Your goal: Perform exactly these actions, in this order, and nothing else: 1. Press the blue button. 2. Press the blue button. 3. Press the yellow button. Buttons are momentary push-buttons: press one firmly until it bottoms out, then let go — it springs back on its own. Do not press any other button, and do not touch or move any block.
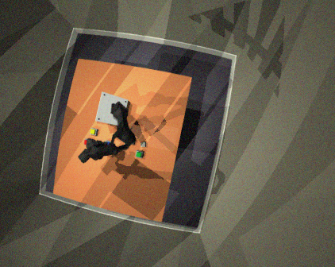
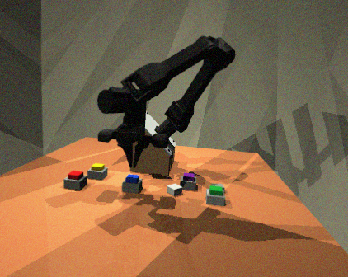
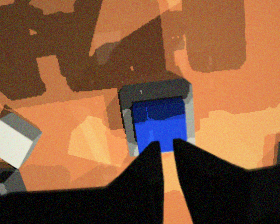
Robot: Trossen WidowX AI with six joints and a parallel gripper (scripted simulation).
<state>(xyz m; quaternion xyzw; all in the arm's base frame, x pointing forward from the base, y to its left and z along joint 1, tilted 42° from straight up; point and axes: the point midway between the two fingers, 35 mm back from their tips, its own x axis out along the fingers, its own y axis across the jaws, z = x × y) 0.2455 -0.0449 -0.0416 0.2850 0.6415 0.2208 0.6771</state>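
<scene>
Now: gripper tip 3 cm above the blue button. From my gripper tip the other things lie so: small white block (12 cm to the left, 6 cm below); red button (16 cm to the right, 3 cm below, 1 cm ahead); yellow button (12 cm to the right, 8 cm behind, 3 cm below).
</scene>
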